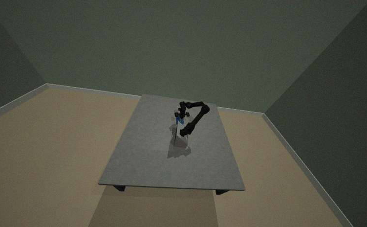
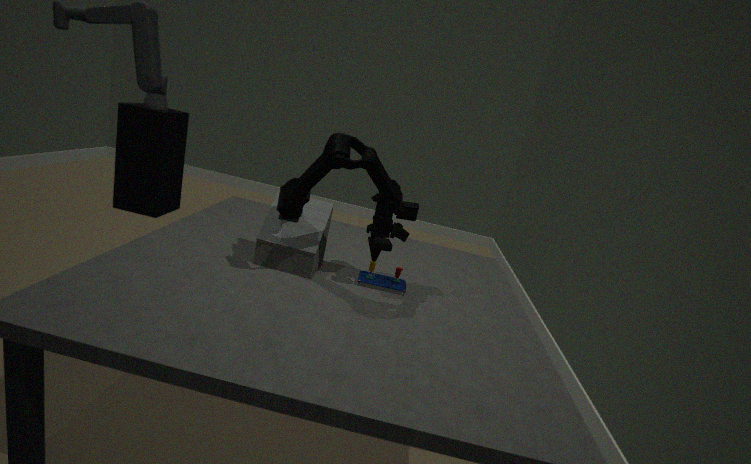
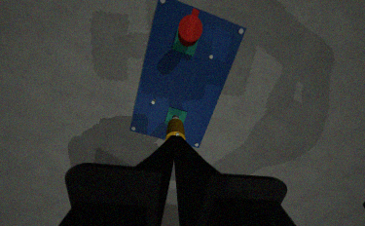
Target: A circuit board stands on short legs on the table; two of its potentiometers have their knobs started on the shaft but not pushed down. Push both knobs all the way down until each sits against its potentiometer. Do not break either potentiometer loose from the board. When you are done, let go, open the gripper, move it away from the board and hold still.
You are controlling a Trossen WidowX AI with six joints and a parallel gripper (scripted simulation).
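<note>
Right now the red knob is 9 cm ahead of my gripper tip, 2 cm to the left of it and 2 cm below it. Round my gripper tip: yellow knob: 1 cm below.
</note>
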